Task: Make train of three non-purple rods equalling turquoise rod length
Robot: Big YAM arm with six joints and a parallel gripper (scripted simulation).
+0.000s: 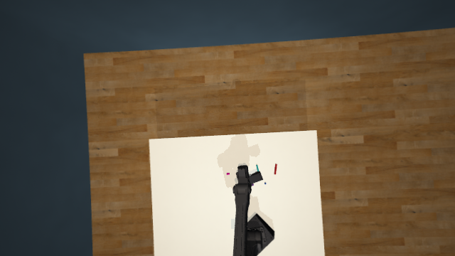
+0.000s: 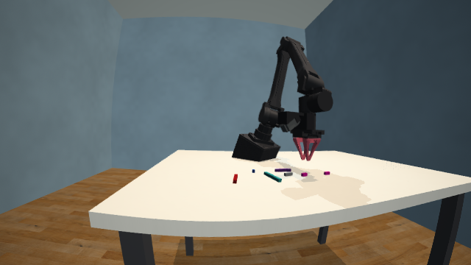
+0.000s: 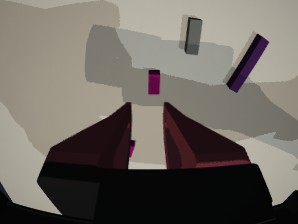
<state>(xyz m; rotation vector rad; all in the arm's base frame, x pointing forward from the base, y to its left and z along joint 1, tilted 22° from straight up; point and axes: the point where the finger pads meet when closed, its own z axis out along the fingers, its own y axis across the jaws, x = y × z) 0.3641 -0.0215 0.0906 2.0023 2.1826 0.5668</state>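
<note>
Right now the grey rod is 6 cm below my hand, 4 cm to the right of it and 3 cm behind it. Also, from my hand: blue rod (14 cm to the right, 11 cm behind, 6 cm below); turquoise rod (11 cm to the right, 6 cm below, 2 cm behind); purple rod (9 cm behind, 6 cm below, 3 cm to the right).
</note>
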